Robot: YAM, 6 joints.
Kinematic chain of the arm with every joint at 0, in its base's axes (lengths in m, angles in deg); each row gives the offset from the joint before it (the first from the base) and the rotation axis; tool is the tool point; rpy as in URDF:
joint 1: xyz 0 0 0.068 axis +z
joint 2: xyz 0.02 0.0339 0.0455 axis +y
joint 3: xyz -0.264 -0.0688 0 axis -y
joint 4: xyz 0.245 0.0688 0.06 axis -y
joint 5: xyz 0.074 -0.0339 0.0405 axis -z
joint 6: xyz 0.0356 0 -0.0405 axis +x
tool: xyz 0 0 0 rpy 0 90 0
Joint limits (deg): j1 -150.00..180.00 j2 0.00..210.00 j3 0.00..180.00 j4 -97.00..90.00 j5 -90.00..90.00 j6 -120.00..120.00
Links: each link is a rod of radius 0.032 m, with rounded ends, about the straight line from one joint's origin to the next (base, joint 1, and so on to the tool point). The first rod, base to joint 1, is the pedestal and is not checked.
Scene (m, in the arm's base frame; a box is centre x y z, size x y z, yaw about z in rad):
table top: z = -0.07
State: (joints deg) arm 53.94 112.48 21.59 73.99 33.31 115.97
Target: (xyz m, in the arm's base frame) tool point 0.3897 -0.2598 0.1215
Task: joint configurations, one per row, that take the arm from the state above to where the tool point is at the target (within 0.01 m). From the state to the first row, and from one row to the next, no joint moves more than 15 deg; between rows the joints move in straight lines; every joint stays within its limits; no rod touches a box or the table.
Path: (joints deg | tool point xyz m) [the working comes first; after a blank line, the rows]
Joints at the target: -31.32 133.19 69.89 67.41 33.00 115.97
Straight joint move there: clear.

1: 39.73 115.93 29.64 72.89 33.26 115.97 | 0.2525 0.1845 0.0863
2: 25.52 119.38 37.69 71.80 33.21 115.97 | 0.3211 0.1317 0.0920
3: 11.31 122.84 45.74 70.70 33.16 115.97 | 0.3760 0.0553 0.0983
4: -2.90 126.29 53.79 69.60 33.11 115.97 | 0.4093 -0.0402 0.1054
5: -17.11 129.74 61.84 68.51 33.05 115.97 | 0.4152 -0.1481 0.1132
6: -31.32 133.19 69.89 67.41 33.00 115.97 | 0.3897 -0.2598 0.1215

